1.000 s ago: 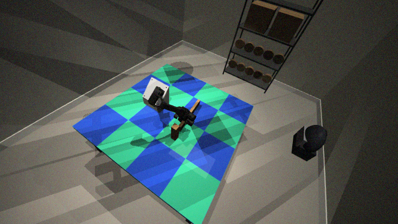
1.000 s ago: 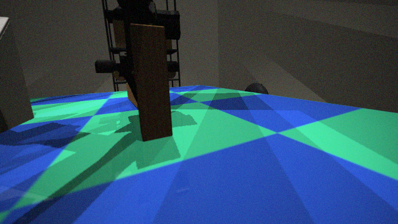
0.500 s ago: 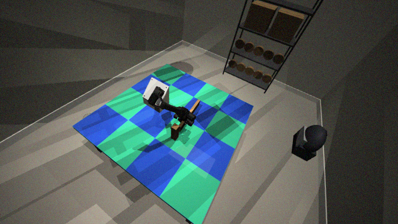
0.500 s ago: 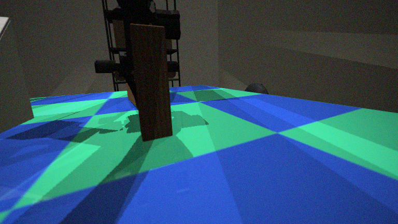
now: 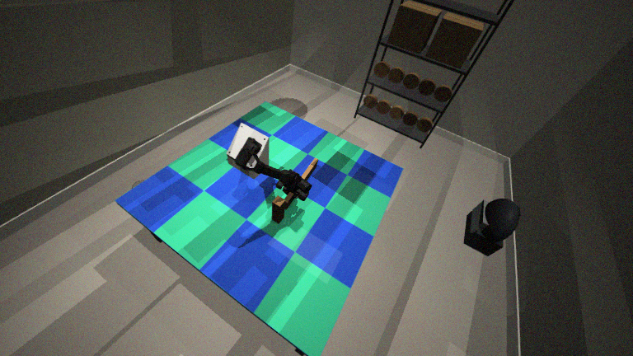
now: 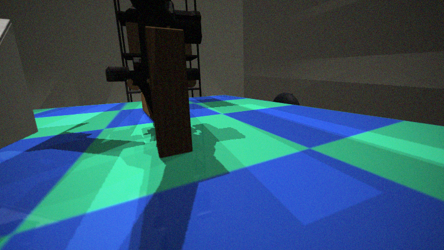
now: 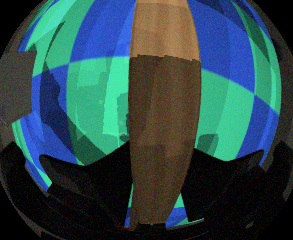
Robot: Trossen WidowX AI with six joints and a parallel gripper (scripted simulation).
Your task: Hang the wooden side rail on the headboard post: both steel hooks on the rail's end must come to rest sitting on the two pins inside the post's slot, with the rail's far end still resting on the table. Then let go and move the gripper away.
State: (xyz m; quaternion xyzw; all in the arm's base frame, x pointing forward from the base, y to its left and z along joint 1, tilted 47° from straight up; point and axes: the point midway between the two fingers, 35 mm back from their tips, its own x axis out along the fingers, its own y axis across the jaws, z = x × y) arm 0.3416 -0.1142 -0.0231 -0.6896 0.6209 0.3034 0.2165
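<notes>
The wooden headboard post is 13 cm to the right of my gripper tip, 4 cm above it and 1 cm ahead of it.
</notes>
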